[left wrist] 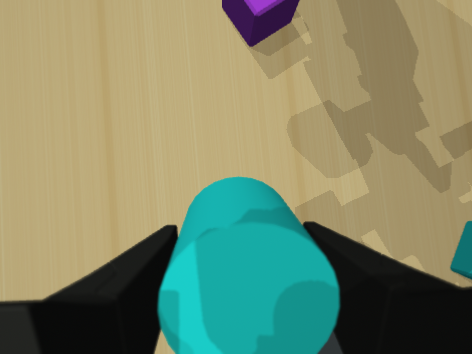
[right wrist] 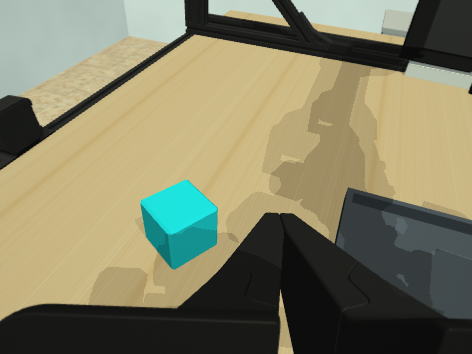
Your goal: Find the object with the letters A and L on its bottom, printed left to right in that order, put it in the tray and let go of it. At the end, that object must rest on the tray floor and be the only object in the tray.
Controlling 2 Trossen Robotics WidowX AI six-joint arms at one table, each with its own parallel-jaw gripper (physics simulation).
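Frame: origin at the left arm's base, x ahead, y left, z up, level; metres.
Seen in the pictures: left gripper, fingertip midpoint: (left wrist: 240,234); right gripper, fingertip midpoint: (right wrist: 277,227).
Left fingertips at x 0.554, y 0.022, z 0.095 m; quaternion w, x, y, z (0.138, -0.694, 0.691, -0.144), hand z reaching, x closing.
A point is followed by its place in that frame.
My left gripper (left wrist: 240,234) @[y 0.022, x 0.554, z 0.095 m] is shut on a cyan cylinder (left wrist: 245,280) @[y 0.023, x 0.546, z 0.133 m] and holds it above the table. No letters show on the faces in view, and its bottom is hidden. A purple block (left wrist: 262,22) @[y -0.004, x 0.700, z 0.004 m] stands at the top of the left wrist view, partly cut off. Part of a teal object (left wrist: 464,252) @[y -0.168, x 0.521, z -0.017 m] shows at that view's right edge. My right gripper (right wrist: 277,227) @[y -0.089, x 0.611, z 0.135 m] is shut and empty. A cyan cube (right wrist: 180,222) @[y -0.179, x 0.533, z 0.017 m] stands on the table to its left, without letters on its visible faces. Part of the dark grey tray (right wrist: 410,206) @[y -0.019, x 0.400, z -0.010 m] shows at right.
The wooden table (right wrist: 150,130) @[y -0.314, x 0.387, z -0.028 m] bears broad shadows in both views. A black frame (right wrist: 300,47) @[y -0.232, x 0.044, z -0.019 m] runs along the far edge of the table in the right wrist view. A black part (right wrist: 19,125) @[y -0.404, x 0.486, z 0.006 m] stands at that view's left edge.
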